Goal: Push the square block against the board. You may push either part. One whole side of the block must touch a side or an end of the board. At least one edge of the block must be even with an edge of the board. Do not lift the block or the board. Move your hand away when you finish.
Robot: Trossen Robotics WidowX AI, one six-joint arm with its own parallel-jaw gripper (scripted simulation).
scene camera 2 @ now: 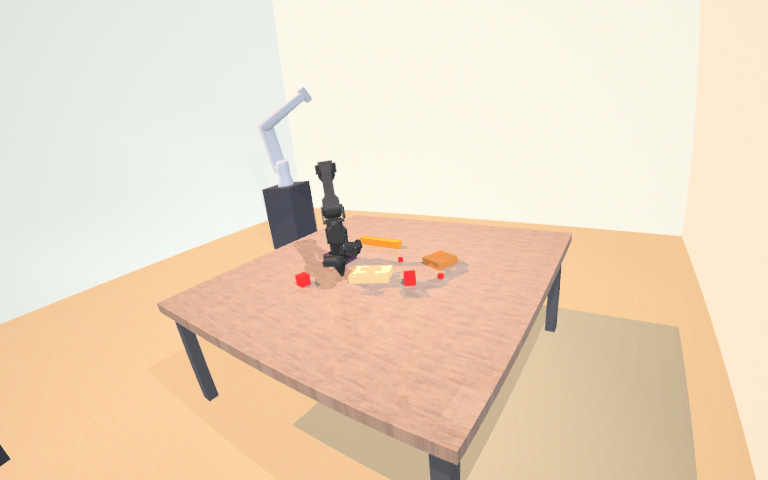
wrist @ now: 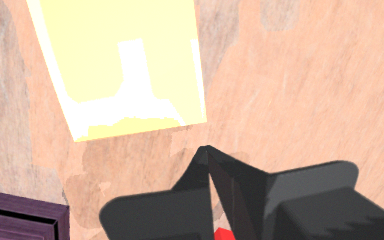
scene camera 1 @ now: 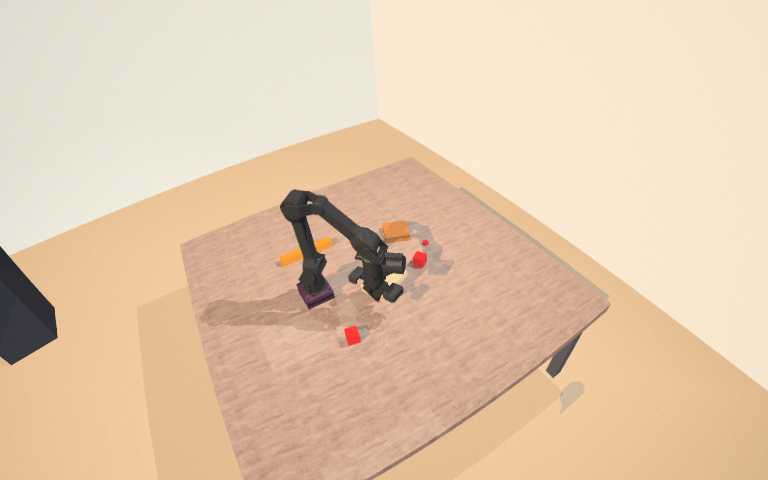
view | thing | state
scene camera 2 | pale yellow flat slab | -
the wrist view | my gripper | -
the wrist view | pale yellow flat slab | -
